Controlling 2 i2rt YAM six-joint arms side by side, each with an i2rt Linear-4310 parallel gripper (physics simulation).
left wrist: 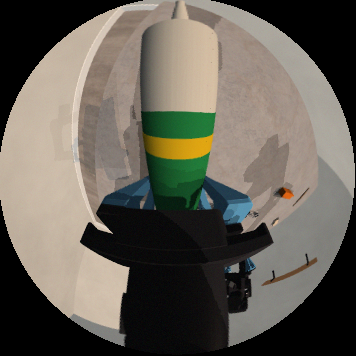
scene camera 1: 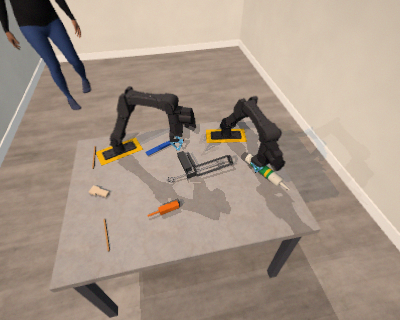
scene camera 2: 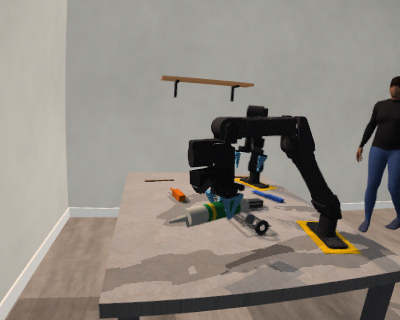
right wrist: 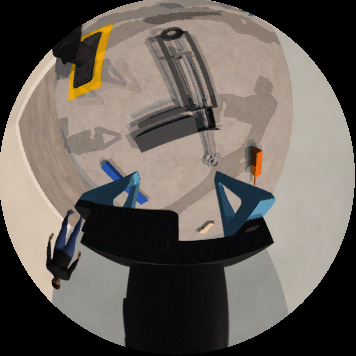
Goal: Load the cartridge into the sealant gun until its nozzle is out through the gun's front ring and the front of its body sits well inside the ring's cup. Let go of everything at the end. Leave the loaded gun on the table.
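Frame: origin at the left arm's base, x ahead, y left, z up, level; millimetres.
Seen in the pictures: left gripper, fingertip midpoint: (scene camera 1: 259,169) (scene camera 2: 223,216); right gripper, fingertip midpoint: (scene camera 1: 178,144) (scene camera 2: 247,169) (right wrist: 176,175); left arm's base, origin of the base link: (scene camera 1: 225,135) (scene camera 2: 325,235) (right wrist: 86,57); right arm's base, origin of the base link: (scene camera 1: 119,150) (scene camera 2: 253,183).
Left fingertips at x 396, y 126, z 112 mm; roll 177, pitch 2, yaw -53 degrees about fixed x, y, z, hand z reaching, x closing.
Offsets run from my left fingertips to a thing's middle. "pt": to the spot under its first point.
The cartridge {31 mm left, 44 mm ahead, 24 mm up} (scene camera 1: 275,177) (scene camera 2: 197,214) (left wrist: 179,70), white with a green and yellow band, is held above the table at the right of scene camera 1, nozzle pointing lower right. In scene camera 2 it tilts slightly nozzle-down. My left gripper (scene camera 1: 256,167) (scene camera 2: 221,206) (left wrist: 176,175) is shut on its green rear part. The dark sealant gun {pt 390 mm right, 136 mm back, 81 mm down} (scene camera 1: 185,162) (scene camera 2: 256,204) (right wrist: 170,132) lies on the table, apart from the cartridge, its front ring {pt 115 mm right, 133 mm back, 83 mm down} (scene camera 2: 256,227) (right wrist: 163,33) at the far end of its rails. My right gripper (scene camera 1: 176,144) (scene camera 2: 248,166) (right wrist: 176,175) is open and empty above the table near the gun's handle.
An orange tool {499 mm right, 167 mm ahead, 97 mm down} (scene camera 1: 169,207) (scene camera 2: 178,195) (right wrist: 256,162) lies in front of the gun. A blue bar {554 mm right, 292 mm back, 104 mm down} (scene camera 1: 158,149) (scene camera 2: 268,196) (right wrist: 117,175) lies near my right gripper. A pale block {847 mm right, 38 mm ahead, 105 mm down} (scene camera 1: 99,191) (right wrist: 205,227) and a thin stick {756 mm right, 280 mm ahead, 109 mm down} (scene camera 1: 106,235) lie at the left of scene camera 1.
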